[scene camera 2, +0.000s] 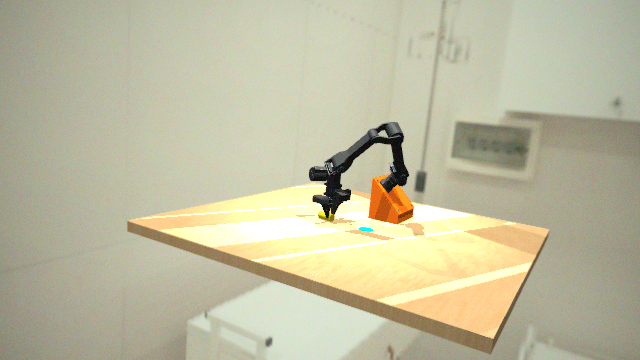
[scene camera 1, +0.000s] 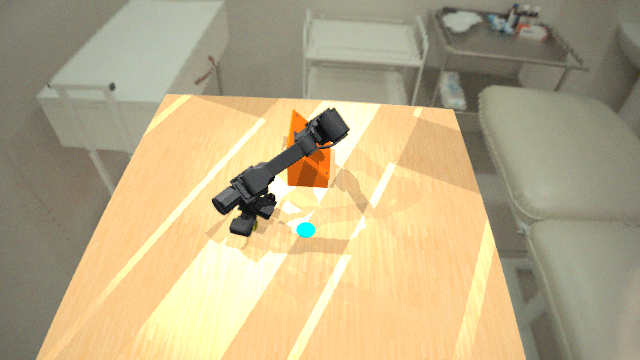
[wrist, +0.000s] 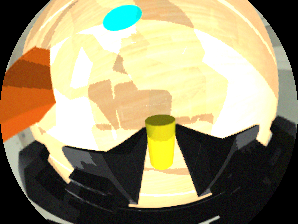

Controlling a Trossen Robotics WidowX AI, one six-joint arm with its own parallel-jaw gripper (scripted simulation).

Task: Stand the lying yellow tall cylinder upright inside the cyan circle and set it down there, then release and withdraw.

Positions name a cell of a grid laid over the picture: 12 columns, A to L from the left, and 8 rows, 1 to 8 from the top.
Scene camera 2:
gripper: G5
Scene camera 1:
gripper: E5
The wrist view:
gripper: G5
yellow cylinder: G5, held by the gripper
cyan circle: E1
